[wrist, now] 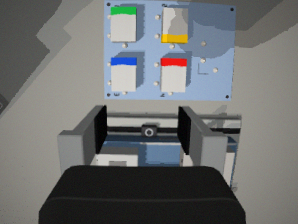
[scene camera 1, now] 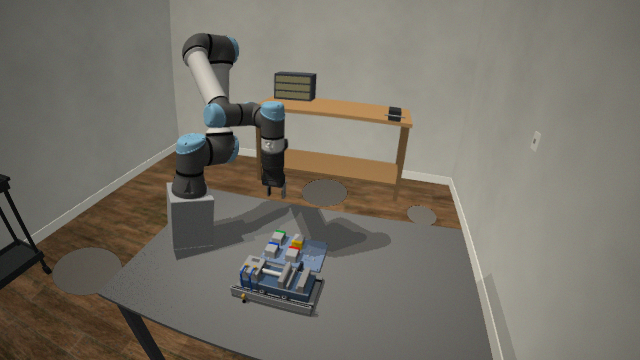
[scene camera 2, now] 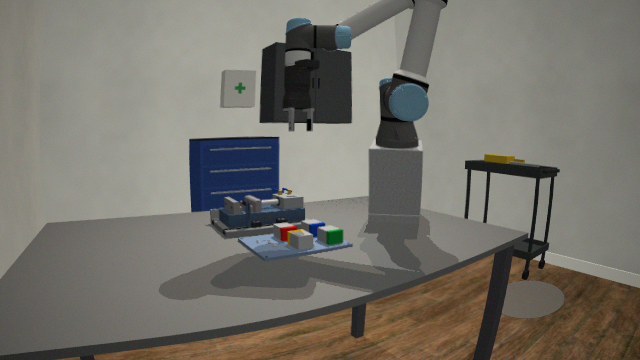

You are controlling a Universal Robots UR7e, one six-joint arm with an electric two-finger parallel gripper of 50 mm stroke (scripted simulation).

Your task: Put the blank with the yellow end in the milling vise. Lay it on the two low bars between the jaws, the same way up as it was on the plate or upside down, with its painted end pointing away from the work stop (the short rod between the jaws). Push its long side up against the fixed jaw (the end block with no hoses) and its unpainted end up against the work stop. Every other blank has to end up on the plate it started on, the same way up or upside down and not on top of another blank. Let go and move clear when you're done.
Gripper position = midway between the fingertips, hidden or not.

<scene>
I see my gripper (scene camera 2: 300,131), a red-ended blank (wrist: 172,71) and a green-ended blank (wrist: 123,27).
My gripper is seen too in the wrist view (wrist: 142,120) and in scene camera 1 (scene camera 1: 276,196).
</scene>
